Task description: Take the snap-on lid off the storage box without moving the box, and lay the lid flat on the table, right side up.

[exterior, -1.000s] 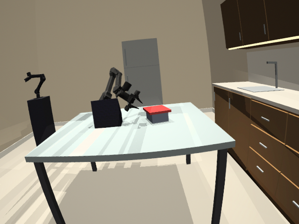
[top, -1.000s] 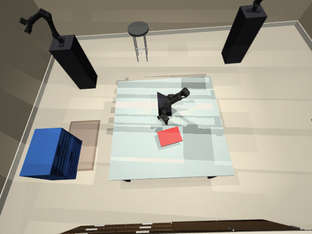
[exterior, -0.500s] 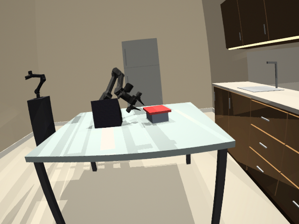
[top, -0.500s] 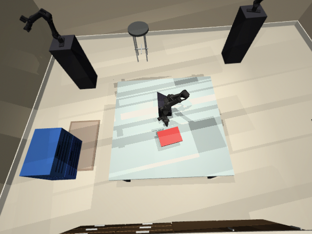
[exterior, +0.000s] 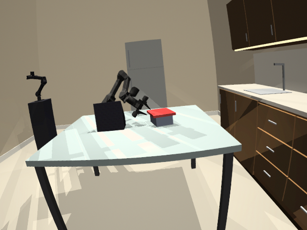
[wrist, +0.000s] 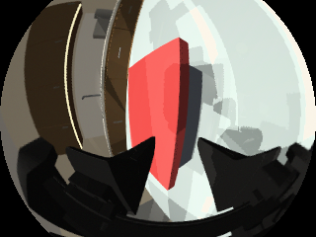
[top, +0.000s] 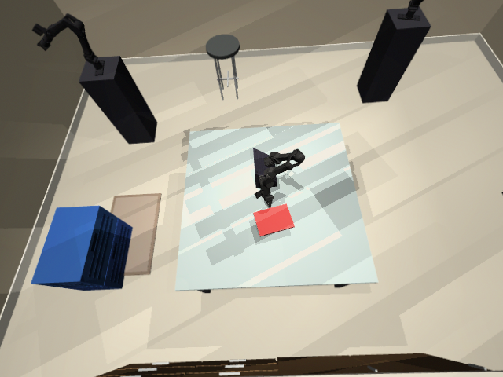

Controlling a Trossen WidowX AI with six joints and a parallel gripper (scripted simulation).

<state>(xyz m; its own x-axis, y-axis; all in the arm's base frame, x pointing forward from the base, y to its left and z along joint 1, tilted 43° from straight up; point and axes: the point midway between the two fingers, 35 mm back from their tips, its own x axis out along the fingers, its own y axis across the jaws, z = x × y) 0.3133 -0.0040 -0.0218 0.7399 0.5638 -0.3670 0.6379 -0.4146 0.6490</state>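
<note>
My gripper tip is 90 mm short of the lid, 20 mm to the right of it and 10 mm above it. From my gripper tip the other things lie so: grey storage box: 90 mm ahead, 20 mm to the left, 50 mm below.
</note>
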